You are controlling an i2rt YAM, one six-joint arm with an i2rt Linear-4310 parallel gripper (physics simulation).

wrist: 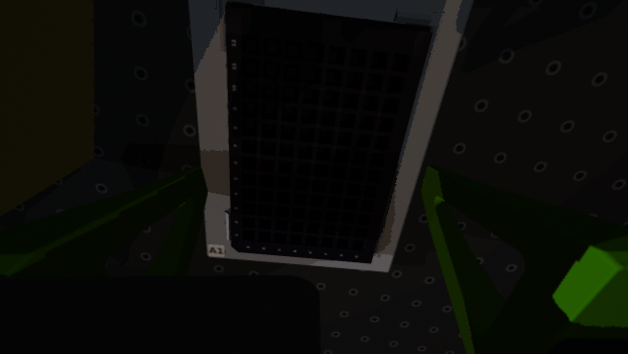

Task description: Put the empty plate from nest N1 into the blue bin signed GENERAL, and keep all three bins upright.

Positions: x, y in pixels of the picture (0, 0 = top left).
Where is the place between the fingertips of my gripper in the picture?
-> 314, 178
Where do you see a black well plate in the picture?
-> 318, 105
